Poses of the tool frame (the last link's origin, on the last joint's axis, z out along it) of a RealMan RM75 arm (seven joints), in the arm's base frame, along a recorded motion.
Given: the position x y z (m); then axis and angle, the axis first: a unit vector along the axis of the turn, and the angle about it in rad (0 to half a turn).
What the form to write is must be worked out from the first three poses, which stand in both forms.
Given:
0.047 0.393 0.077 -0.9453 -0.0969 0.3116 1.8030
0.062 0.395 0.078 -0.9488 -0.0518 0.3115 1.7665
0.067 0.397 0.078 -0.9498 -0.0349 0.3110 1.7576
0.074 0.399 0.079 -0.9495 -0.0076 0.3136 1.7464
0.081 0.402 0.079 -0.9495 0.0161 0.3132 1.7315
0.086 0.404 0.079 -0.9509 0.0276 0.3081 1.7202
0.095 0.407 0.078 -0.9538 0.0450 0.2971 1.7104
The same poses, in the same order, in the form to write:
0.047 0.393 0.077 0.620 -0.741 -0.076 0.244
0.062 0.395 0.078 0.635 -0.733 -0.040 0.241
0.067 0.397 0.078 0.638 -0.731 -0.027 0.239
0.074 0.399 0.079 0.642 -0.728 -0.006 0.240
0.081 0.402 0.079 0.648 -0.723 0.012 0.239
0.086 0.404 0.079 0.652 -0.721 0.021 0.234
0.095 0.407 0.078 0.656 -0.720 0.034 0.224

